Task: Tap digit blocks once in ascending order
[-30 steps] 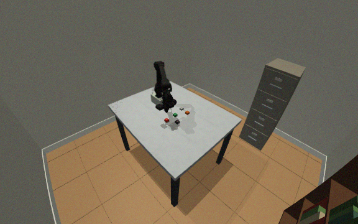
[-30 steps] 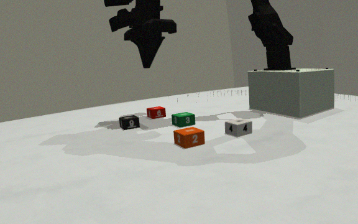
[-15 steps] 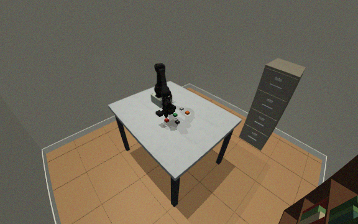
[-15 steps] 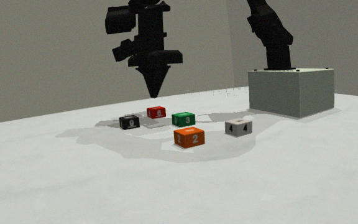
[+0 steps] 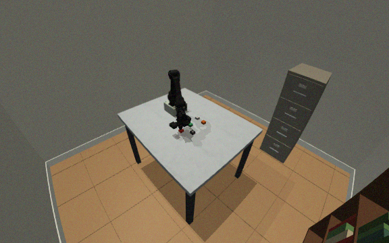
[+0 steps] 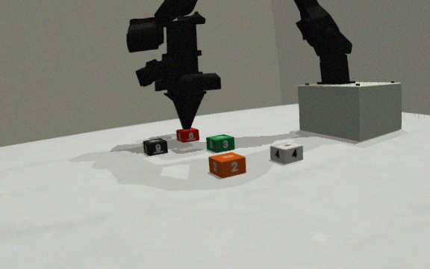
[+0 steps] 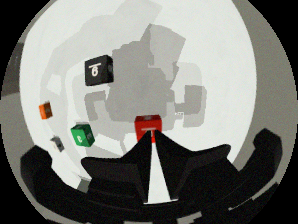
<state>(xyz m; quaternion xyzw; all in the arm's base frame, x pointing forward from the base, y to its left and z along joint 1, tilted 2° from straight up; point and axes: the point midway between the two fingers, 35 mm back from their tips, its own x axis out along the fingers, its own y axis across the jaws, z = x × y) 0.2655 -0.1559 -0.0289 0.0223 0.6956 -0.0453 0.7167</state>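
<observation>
Right now my gripper tip is 1 cm above the red block. The rest, counted from my gripper tip: orange block (6 cm ahead, 23 cm to the left, 1 cm below); black block (9 cm ahead, 5 cm to the left, 1 cm below); green block (12 cm to the left, 1 cm below).
</observation>
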